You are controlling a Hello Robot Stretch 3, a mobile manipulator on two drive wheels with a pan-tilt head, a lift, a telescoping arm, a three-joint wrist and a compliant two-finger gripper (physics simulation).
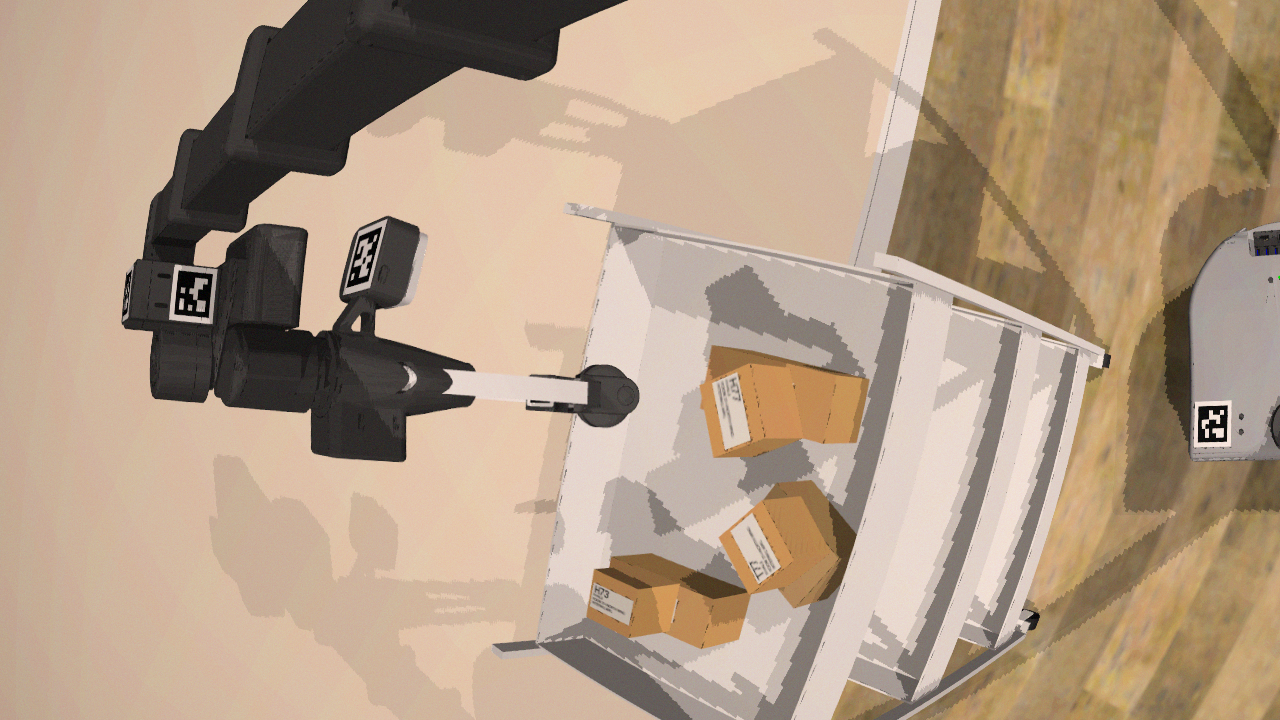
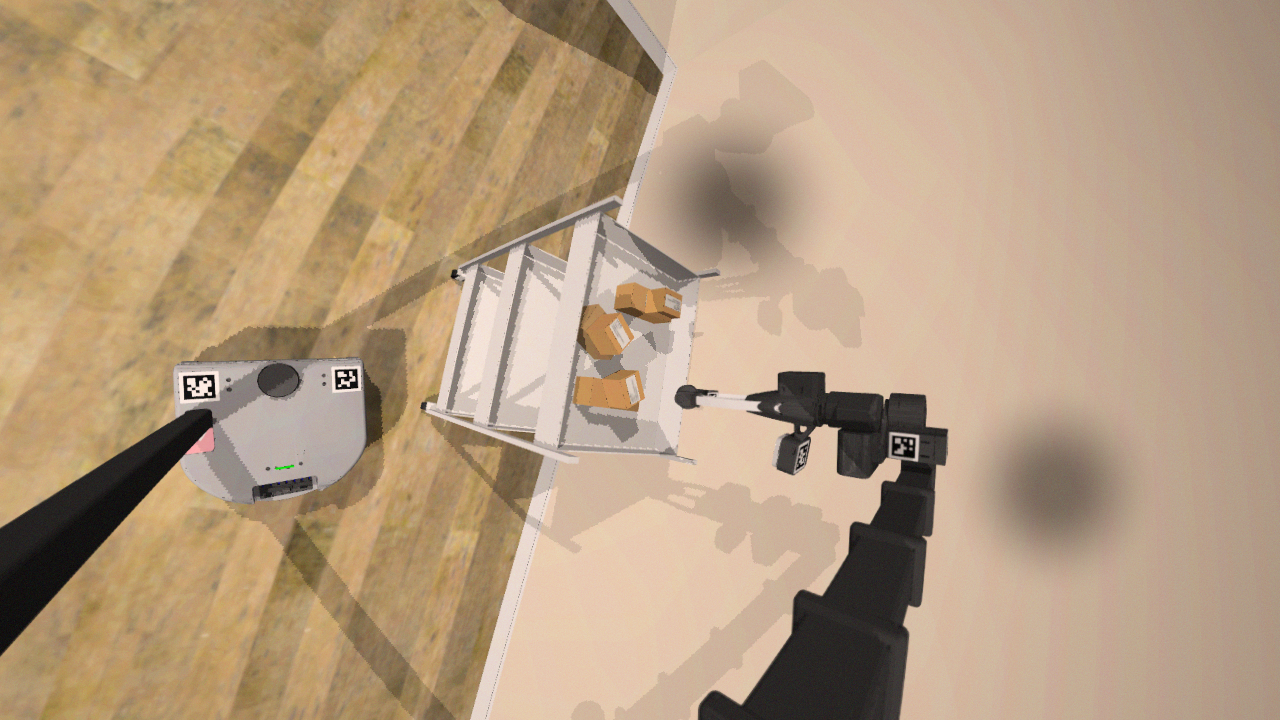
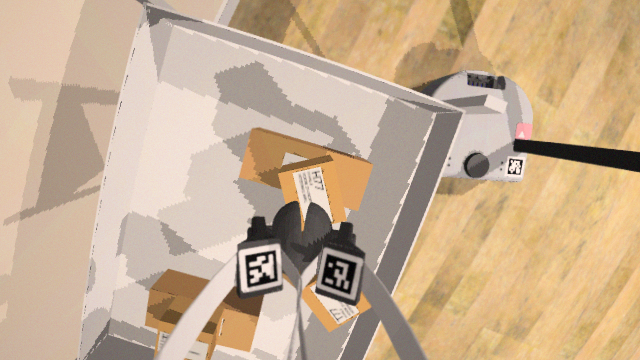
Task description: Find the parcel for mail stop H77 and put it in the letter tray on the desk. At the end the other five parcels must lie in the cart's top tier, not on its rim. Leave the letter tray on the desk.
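Where they show: gripper, fingertip midpoint: (image 1: 624,397) (image 2: 678,396); robot's base, origin of the base link: (image 2: 279,378).
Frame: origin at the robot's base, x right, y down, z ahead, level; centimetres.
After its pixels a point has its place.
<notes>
The H77 parcel (image 1: 769,407) @(z -1.9, x 46.7, y -75.1 cm) (image 2: 631,390) @(z -1.8, x 48.8, y -76.5 cm) (image 3: 312,185), an orange-brown box with a white label, lies tilted on another parcel (image 1: 843,410) @(z -1.8, x 43.6, y -69.5 cm) (image 2: 590,391) @(z -1.8, x 43.6, y -71.1 cm) (image 3: 262,155) in the top tier of the white cart (image 1: 895,447) @(z 1.1, x 37.3, y -71.2 cm) (image 2: 568,340) @(z 7.4, x 38.9, y -71.1 cm) (image 3: 130,150). The H73 parcel (image 1: 613,601) @(z 14.8, x 61.1, y -76.5 cm) (image 2: 666,304) @(z 14.7, x 59.2, y -76.5 cm) rests against another box (image 1: 711,616) @(z 16.0, x 54.6, y -71.2 cm) (image 2: 631,299) @(z 15.8, x 54.6, y -71.2 cm). Two more parcels overlap between these pairs; the upper one (image 1: 756,548) @(z 8.5, x 46.2, y -76.3 cm) (image 2: 617,333) @(z 8.5, x 45.7, y -76.3 cm) has a label I cannot read surely. My gripper (image 1: 611,395) @(z -2.2, x 50.1, y -86.2 cm) (image 2: 687,396) @(z -2.2, x 50.1, y -86.2 cm) (image 3: 302,227) @(z -2.2, x 50.1, y -86.2 cm) is shut and empty, above the cart's wall-side edge. The letter tray and desk do not show.
My arm (image 1: 295,98) @(z -8.6, x 26.5, y -121.5 cm) (image 2: 859,591) @(z -8.6, x 23.5, y -119.8 cm) reaches past the cart's side over the beige wall area. My base (image 1: 1239,358) @(z -8.6, x 8.7, y -16.0 cm) (image 2: 277,429) @(z -10.4, x -0.8, y -16.0 cm) (image 3: 480,130) stands on the wooden floor on the cart's other side. Two lower tiers sit beneath the top one. The cart's raised walls surround the parcels.
</notes>
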